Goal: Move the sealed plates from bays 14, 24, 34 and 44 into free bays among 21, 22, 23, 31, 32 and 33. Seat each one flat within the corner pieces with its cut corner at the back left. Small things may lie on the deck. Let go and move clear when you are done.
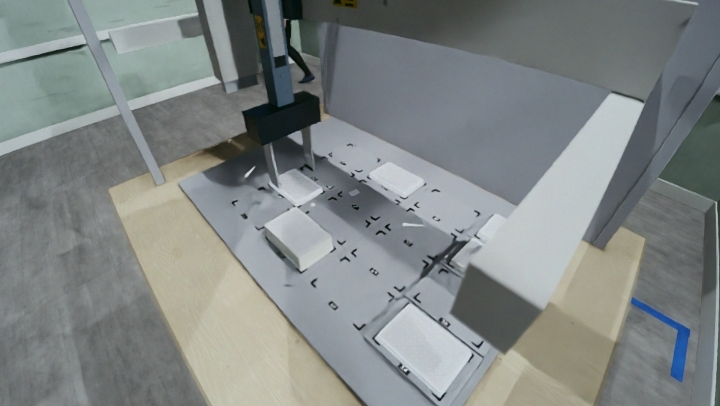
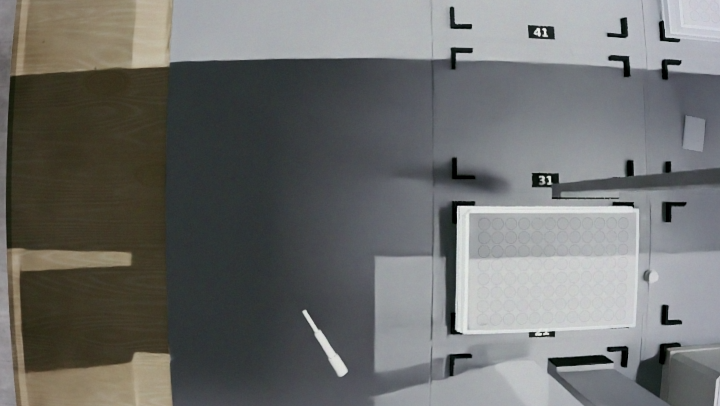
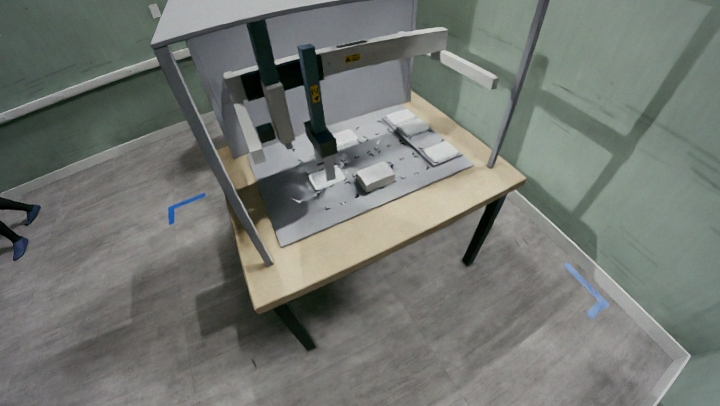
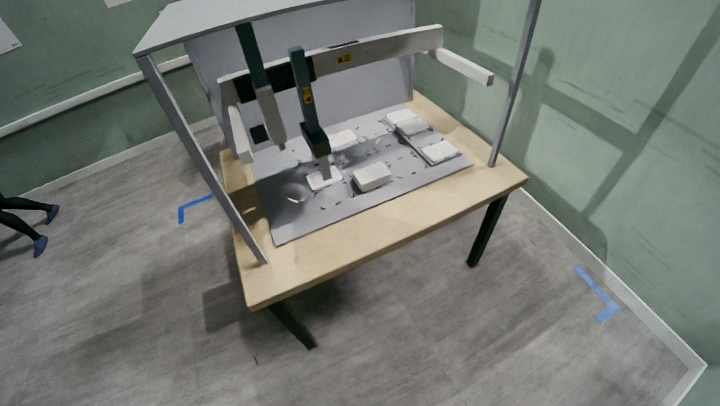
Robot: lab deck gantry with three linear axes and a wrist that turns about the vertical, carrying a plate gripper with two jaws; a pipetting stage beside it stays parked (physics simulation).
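Places are measured from the robot's base along level axes (x ahead, y left, z up), in centimetres.
Pixels of known places: gripper, fingertip midpoint: (image 1: 293, 176) (image 2: 578, 279) (image 3: 326, 171) (image 4: 322, 171); robot's base, link origin: (image 1: 233, 203) (image 3: 327, 209) (image 4: 322, 209).
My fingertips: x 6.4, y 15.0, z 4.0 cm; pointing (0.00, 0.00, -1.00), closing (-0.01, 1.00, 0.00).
Note:
For each thing: its top centre in the pictures, then the offset to it from my fingertips. "*": a spot on its surface instead.
- sealed plate, top centre: (image 2: 555, 270) (image 1: 295, 184) (image 3: 326, 176) (image 4: 324, 176) dz -2.6, dx +0.0, dy +0.0 cm
- bay 14, surface spot: (image 1: 423, 348) (image 4: 442, 149) (image 3: 443, 150) * dz -1.1, dx +49.6, dy -11.3 cm
- bay 34, surface spot: (image 1: 464, 256) * dz -1.1, dx +44.4, dy +9.1 cm
- bay 44, surface spot: (image 1: 489, 226) * dz -1.1, dx +44.0, dy +20.4 cm
- tall white block, top centre: (image 1: 297, 230) (image 4: 371, 172) (image 3: 375, 172) dz +0.2, dx +16.4, dy -10.7 cm
- white plate, top centre: (image 1: 396, 176) (image 3: 341, 136) (image 4: 341, 137) dz -2.6, dx +16.4, dy +21.4 cm
- white tube, top centre: (image 2: 322, 344) dz -3.2, dx -15.5, dy -5.1 cm
- small cap, top centre: (image 2: 653, 277) dz -3.6, dx +8.4, dy -0.8 cm
- grey card, top centre: (image 2: 694, 133) dz -3.9, dx +12.2, dy +9.8 cm
- white stick, top centre: (image 1: 414, 223) dz -3.2, dx +30.5, dy +11.1 cm
My gripper (image 1: 293, 176) (image 2: 583, 277) (image 3: 330, 176) (image 4: 326, 174) is open around a sealed plate (image 1: 297, 188) (image 2: 549, 292) in bay 21, with a gap between each jaw and the plate's long sides. The plate looks flat; its cut corner seems to be at the back left. Its raised edges hide parts of the corner pieces. Other white plates stand in bay 14 (image 1: 423, 348) (image 3: 441, 152) (image 4: 440, 151), in bay 34 (image 1: 464, 256) (image 3: 414, 127) and in bay 44 (image 1: 489, 226) (image 3: 400, 116). Bays 22, 23, 31, 32 and 33 hold no plates.
A tall white block (image 1: 298, 237) (image 2: 693, 378) (image 3: 375, 176) stands in bay 12. A white plate (image 1: 396, 178) (image 2: 700, 16) lies in bay 42. A white tube (image 2: 325, 342), a small cap (image 2: 651, 276), a grey card (image 2: 694, 133) and a white stick (image 1: 413, 224) lie on the deck.

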